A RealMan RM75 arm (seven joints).
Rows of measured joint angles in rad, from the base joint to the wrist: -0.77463 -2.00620 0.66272 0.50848 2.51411 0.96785 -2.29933; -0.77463 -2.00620 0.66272 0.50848 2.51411 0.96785 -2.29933; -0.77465 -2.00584 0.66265 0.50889 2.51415 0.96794 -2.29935; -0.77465 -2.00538 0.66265 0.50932 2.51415 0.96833 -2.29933; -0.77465 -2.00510 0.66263 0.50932 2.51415 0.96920 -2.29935; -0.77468 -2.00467 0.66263 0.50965 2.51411 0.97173 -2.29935; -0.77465 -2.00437 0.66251 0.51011 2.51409 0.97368 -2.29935; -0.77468 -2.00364 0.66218 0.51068 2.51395 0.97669 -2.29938; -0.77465 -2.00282 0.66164 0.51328 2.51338 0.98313 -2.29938; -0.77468 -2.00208 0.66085 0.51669 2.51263 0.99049 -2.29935; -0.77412 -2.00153 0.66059 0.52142 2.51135 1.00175 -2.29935; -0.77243 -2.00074 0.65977 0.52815 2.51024 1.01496 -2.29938; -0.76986 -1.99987 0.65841 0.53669 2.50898 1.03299 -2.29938; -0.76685 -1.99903 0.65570 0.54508 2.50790 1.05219 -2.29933; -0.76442 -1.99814 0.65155 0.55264 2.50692 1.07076 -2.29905; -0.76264 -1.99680 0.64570 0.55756 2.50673 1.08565 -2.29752; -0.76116 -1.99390 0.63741 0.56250 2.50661 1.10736 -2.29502; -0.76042 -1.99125 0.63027 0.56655 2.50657 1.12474 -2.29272; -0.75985 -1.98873 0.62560 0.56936 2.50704 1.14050 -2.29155; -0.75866 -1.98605 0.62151 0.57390 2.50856 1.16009 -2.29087; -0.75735 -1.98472 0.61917 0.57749 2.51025 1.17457 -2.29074
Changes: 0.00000 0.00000 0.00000 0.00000 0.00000 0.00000 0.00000; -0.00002 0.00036 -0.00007 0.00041 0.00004 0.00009 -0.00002; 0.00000 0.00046 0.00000 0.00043 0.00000 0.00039 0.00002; 0.00000 0.00028 -0.00002 0.00000 0.00000 0.00087 -0.00002; -0.00003 0.00043 0.00000 0.00033 -0.00004 0.00253 0.00000; 0.00003 0.00030 -0.00012 0.00046 -0.00002 0.00195 0.00000; -0.00003 0.00073 -0.00033 0.00057 -0.00014 0.00301 -0.00003; 0.00003 0.00082 -0.00054 0.00260 -0.00057 0.00644 0.00000; -0.00003 0.00074 -0.00079 0.00341 -0.00075 0.00736 0.00003; 0.00056 0.00055 -0.00026 0.00473 -0.00128 0.01126 0.00000; 0.00169 0.00079 -0.00082 0.00673 -0.00111 0.01321 -0.00003; 0.00257 0.00087 -0.00136 0.00854 -0.00126 0.01803 0.00000; 0.00301 0.00084 -0.00271 0.00839 -0.00108 0.01920 0.00005; 0.00243 0.00089 -0.00415 0.00756 -0.00098 0.01857 0.00028; 0.00178 0.00134 -0.00585 0.00492 -0.00019 0.01489 0.00153; 0.00148 0.00290 -0.00829 0.00494 -0.00012 0.02171 0.00250; 0.00074 0.00265 -0.00714 0.00405 -0.00004 0.01738 0.00230; 0.00057 0.00252 -0.00467 0.00281 0.00047 0.01576 0.00117; 0.00119 0.00268 -0.00409 0.00454 0.00152 0.01959 0.00068; 0.00131 0.00133 -0.00234 0.00359 0.00169 0.01448 0.00013
